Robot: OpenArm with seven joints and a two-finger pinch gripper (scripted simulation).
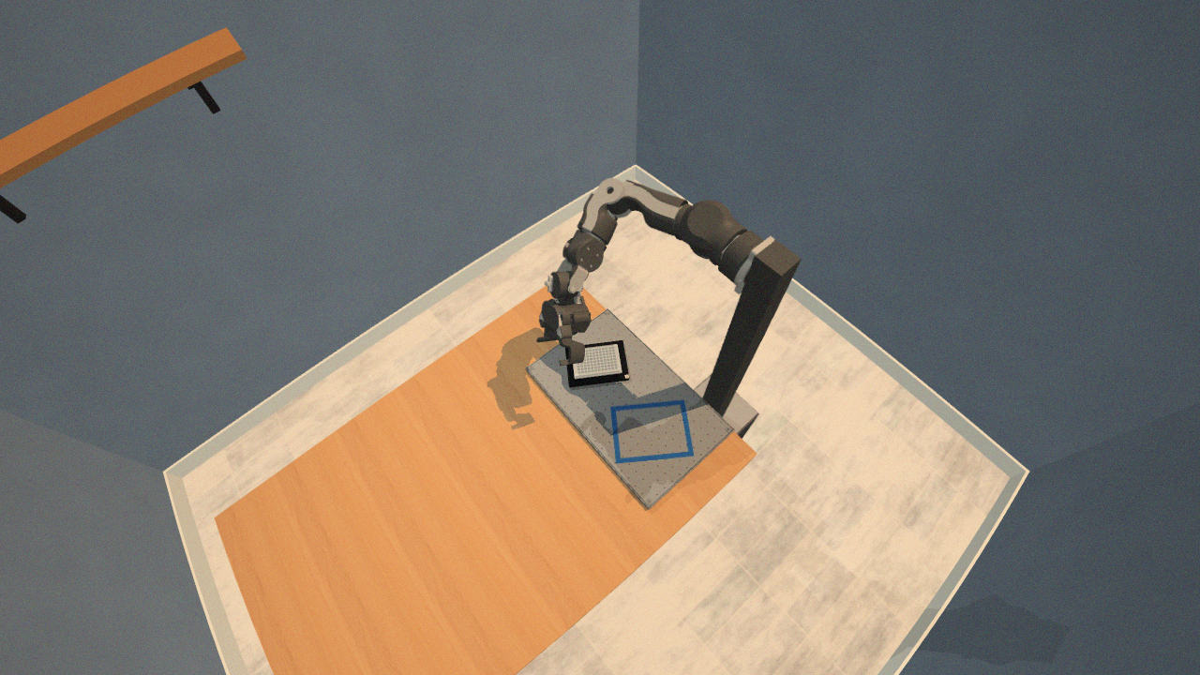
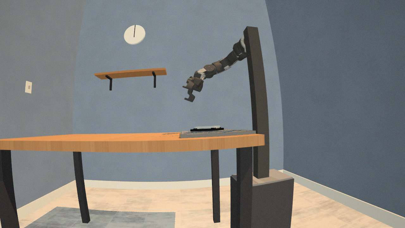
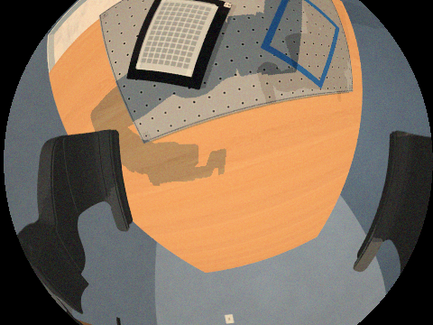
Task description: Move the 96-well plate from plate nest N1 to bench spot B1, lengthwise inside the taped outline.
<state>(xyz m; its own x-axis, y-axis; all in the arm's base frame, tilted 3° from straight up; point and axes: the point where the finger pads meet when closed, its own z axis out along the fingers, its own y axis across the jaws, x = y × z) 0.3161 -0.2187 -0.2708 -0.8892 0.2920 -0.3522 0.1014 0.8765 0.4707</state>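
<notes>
Right now my hand is 11 cm past the 96-well plate, 1 cm to the left of it and 19 cm above it. Also, from my hand: black plate nest: 11 cm behind, 1 cm to the right, 20 cm below.
</notes>
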